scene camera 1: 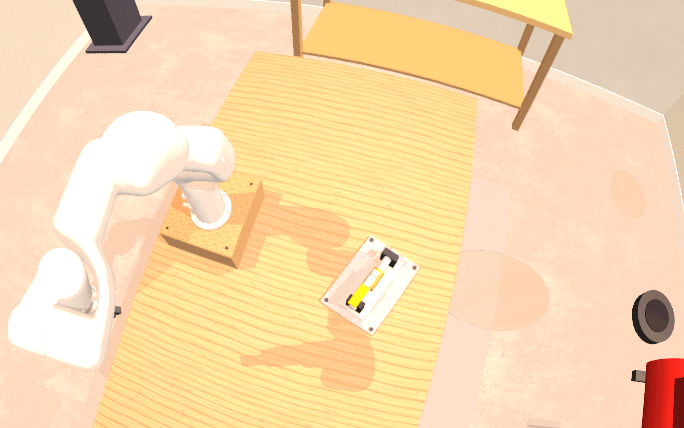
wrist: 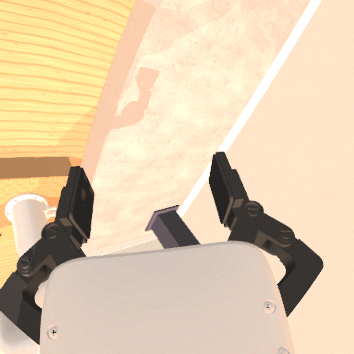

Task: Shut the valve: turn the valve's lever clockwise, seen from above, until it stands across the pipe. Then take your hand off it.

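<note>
The valve's yellow lever (scene camera 1: 359,296) lies along the white pipe (scene camera 1: 385,263) in scene camera 1, in line with it and pointing to the lower left. The pipe is held by black supports on a pale plate (scene camera 1: 390,293) with a dark screw at each corner, right of the robot's base. My gripper (wrist: 149,172) is open and empty in the wrist view. In scene camera 1 it is mostly hidden by the arm at the far left, well away from the valve; a small dark part of it shows. The valve does not show in the wrist view.
The robot's base stands on a wooden block (scene camera 1: 247,222) at the left side of the wooden table (scene camera 1: 353,151). A shelf table (scene camera 1: 413,50) stands behind. A dark post (scene camera 1: 108,22) (wrist: 175,230) stands on the floor. A red object (scene camera 1: 663,393) and a dark disc (scene camera 1: 637,317) are at the right.
</note>
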